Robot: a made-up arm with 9 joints.
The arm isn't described. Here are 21 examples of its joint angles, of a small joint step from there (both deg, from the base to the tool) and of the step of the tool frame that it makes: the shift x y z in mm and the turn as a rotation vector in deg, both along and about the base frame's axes.
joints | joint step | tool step
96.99 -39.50 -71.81 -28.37 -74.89 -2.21 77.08 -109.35 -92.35 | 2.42 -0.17 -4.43 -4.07 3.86 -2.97 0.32 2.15 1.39 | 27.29 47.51 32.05 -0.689 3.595 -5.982
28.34 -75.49 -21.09 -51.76 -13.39 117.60 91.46 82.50 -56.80 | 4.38 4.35 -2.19 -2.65 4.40 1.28 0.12 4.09 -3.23 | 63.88 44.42 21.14 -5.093 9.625 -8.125
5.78 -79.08 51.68 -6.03 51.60 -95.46 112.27 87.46 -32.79 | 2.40 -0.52 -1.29 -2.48 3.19 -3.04 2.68 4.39 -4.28 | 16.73 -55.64 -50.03 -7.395 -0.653 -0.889
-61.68 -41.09 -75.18 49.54 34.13 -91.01 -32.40 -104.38 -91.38 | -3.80 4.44 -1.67 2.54 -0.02 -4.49 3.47 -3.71 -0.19 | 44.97 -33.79 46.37 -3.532 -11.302 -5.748
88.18 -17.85 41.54 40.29 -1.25 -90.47 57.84 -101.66 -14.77 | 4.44 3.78 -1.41 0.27 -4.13 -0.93 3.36 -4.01 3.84 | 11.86 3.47 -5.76 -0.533 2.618 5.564
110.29 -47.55 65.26 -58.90 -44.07 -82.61 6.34 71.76 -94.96 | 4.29 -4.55 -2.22 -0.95 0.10 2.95 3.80 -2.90 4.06 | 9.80 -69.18 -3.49 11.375 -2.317 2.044
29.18 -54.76 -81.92 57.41 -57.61 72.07 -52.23 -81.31 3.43 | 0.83 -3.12 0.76 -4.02 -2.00 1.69 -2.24 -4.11 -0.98 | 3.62 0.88 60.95 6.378 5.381 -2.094
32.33 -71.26 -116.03 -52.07 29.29 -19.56 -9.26 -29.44 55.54 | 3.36 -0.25 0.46 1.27 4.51 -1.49 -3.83 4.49 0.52 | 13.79 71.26 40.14 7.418 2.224 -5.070
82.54 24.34 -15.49 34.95 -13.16 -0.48 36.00 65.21 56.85 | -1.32 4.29 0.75 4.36 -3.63 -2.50 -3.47 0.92 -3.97 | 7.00 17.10 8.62 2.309 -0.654 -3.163
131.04 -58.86 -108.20 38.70 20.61 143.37 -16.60 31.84 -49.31 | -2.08 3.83 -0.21 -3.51 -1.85 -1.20 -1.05 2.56 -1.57 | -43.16 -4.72 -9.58 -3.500 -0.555 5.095
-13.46 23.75 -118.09 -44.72 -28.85 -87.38 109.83 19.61 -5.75 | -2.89 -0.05 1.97 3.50 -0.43 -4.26 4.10 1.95 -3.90 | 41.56 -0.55 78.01 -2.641 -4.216 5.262
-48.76 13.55 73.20 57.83 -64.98 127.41 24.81 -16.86 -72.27 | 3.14 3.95 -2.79 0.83 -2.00 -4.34 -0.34 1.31 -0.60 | 1.34 -29.46 12.06 1.418 -0.532 -1.909
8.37 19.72 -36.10 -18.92 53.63 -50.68 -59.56 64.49 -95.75 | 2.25 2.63 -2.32 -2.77 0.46 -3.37 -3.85 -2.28 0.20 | -0.84 -32.22 -13.42 -3.183 0.380 2.515
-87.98 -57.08 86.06 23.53 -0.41 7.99 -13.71 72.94 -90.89 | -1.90 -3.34 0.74 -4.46 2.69 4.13 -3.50 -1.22 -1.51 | 17.19 -7.20 86.83 -4.052 8.972 1.135
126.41 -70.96 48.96 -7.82 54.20 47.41 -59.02 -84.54 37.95 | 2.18 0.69 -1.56 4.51 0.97 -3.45 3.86 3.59 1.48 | 81.84 2.67 -59.74 3.577 -8.245 2.934
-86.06 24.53 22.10 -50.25 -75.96 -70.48 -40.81 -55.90 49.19 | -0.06 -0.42 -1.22 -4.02 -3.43 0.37 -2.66 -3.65 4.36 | 1.04 33.55 95.31 -1.635 -6.977 5.481
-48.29 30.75 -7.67 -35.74 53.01 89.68 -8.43 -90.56 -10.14 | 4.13 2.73 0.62 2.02 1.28 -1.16 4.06 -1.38 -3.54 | 21.08 -3.57 -11.34 0.872 1.794 0.139
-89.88 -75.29 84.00 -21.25 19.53 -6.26 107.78 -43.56 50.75 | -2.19 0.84 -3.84 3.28 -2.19 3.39 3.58 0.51 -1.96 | 106.81 -47.59 -93.69 -2.864 -10.887 0.519
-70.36 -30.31 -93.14 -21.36 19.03 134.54 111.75 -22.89 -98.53 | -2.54 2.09 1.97 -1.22 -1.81 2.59 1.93 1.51 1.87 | 3.26 14.89 1.88 2.898 4.480 3.207
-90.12 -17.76 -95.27 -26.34 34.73 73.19 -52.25 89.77 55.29 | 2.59 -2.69 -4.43 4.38 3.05 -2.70 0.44 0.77 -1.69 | -35.26 62.41 -20.63 -4.302 -6.089 -8.758
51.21 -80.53 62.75 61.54 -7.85 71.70 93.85 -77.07 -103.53 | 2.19 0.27 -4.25 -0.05 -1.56 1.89 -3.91 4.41 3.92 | 7.44 7.17 26.87 1.793 2.990 -0.886
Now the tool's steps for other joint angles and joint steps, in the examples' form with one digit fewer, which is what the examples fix.
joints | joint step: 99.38 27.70 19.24 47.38 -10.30 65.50 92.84 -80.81 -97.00 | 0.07 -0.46 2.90 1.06 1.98 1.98 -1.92 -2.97 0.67
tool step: -22.4 19.1 4.9 -5.86 2.11 -2.08
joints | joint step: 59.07 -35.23 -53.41 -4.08 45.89 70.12 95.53 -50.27 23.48 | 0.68 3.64 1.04 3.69 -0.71 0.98 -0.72 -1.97 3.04
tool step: 16.6 4.4 -59.7 -2.61 3.17 -1.14
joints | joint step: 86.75 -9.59 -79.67 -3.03 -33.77 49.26 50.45 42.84 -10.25 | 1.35 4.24 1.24 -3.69 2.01 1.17 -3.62 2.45 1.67
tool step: 4.6 119.4 -49.2 -4.79 -1.42 -5.83
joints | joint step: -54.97 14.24 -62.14 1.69 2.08 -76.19 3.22 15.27 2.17 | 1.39 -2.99 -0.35 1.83 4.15 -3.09 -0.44 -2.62 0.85
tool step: 39.4 -67.5 -9.4 -6.07 -1.71 -1.76
